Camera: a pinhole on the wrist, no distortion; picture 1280 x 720 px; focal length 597.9 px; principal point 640.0 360.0 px. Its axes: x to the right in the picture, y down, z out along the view. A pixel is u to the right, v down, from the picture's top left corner.
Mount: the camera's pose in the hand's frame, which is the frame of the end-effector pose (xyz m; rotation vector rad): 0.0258 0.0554 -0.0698 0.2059 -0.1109 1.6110
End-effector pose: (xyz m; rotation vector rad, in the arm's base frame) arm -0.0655 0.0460 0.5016 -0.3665 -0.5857 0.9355
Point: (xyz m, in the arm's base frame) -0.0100 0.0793 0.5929
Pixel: 197 168
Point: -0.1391 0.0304 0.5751
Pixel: 578 570
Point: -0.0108 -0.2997 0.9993
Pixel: 109 581
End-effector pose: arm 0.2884 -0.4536 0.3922 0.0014 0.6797 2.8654
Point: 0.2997 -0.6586 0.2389
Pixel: behind the camera
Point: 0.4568 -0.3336 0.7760
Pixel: 746 637
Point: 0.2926 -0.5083 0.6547
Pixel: 1034 507
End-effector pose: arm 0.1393 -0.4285 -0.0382 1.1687 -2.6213 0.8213
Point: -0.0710 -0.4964 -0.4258
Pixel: 1134 337
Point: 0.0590 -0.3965 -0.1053
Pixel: 1097 480
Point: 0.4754 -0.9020 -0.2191
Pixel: 263 430
